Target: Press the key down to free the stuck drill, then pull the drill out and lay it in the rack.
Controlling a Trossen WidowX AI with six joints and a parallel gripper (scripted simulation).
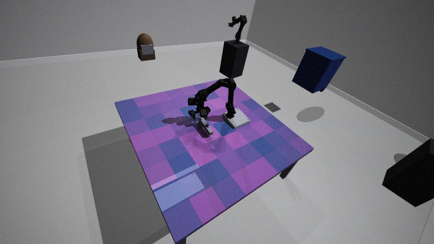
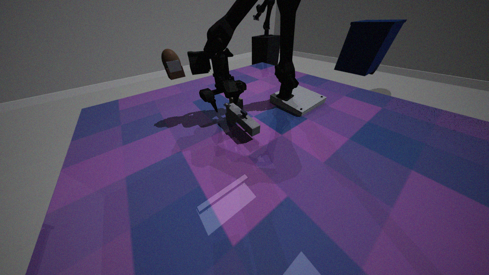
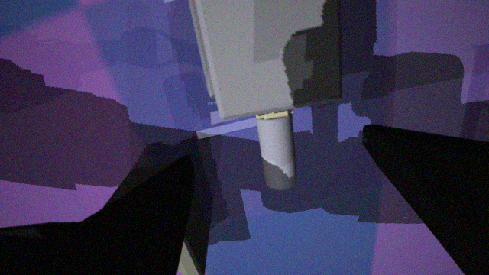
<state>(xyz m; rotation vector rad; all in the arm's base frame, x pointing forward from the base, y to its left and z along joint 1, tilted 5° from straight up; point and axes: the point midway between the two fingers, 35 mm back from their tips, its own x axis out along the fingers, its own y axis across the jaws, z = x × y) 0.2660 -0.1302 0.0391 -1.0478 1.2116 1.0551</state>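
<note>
The drill lies 6 cm to the left of my gripper tip, 2 cm above it and 1 cm ahead of it. Round my gripper tip: dark key 14 cm to the left, 2 cm ahead, 2 cm above; grey block 12 cm to the left, 2 cm ahead, 1 cm above; grey rack 9 cm behind, 3 cm to the right, 1 cm below.
</note>
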